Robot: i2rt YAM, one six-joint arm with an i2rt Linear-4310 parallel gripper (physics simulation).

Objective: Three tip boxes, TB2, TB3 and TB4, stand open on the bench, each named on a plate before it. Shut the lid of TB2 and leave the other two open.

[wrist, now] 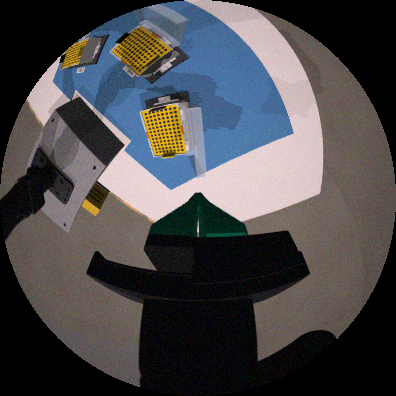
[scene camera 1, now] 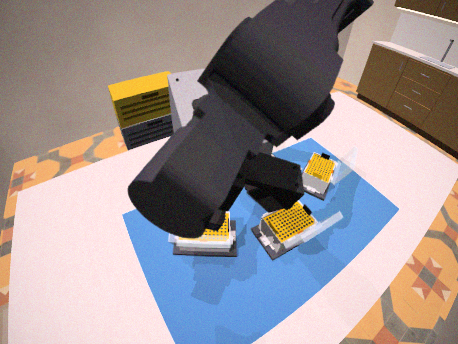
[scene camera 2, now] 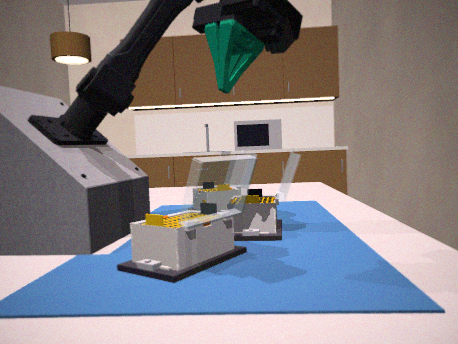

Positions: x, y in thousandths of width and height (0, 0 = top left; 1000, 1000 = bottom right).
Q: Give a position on a tip box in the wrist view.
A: At 443, 249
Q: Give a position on a tip box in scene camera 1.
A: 505, 734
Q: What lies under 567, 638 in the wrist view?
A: The gripper.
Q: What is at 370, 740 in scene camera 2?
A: A tip box.
